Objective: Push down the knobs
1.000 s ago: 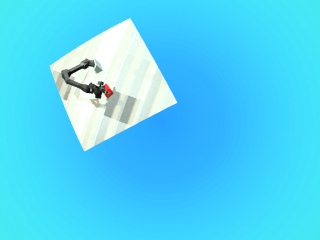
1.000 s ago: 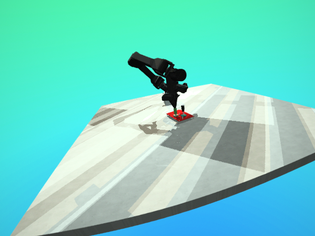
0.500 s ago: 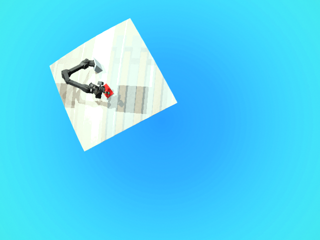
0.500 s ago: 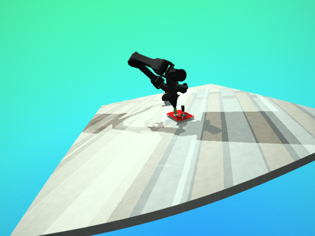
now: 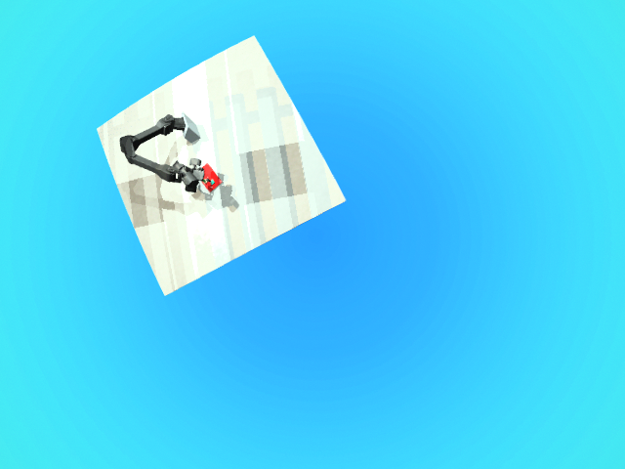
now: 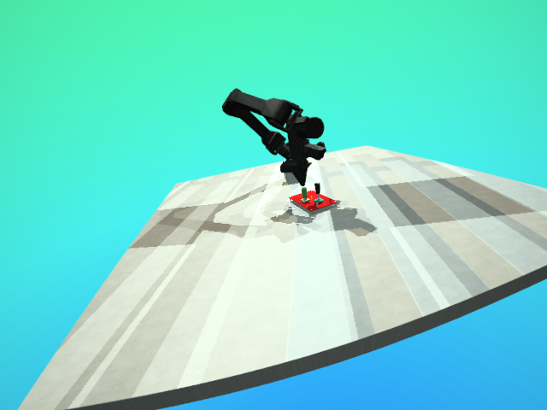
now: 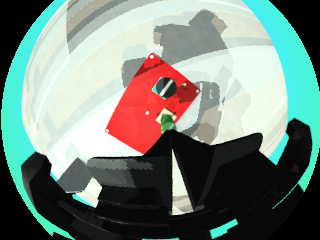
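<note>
My gripper tip is 40 mm to the right of the black knob, 20 mm short of it and 10 mm above it. From my gripper tip the other things lie so: green knob: 20 mm below.
</note>
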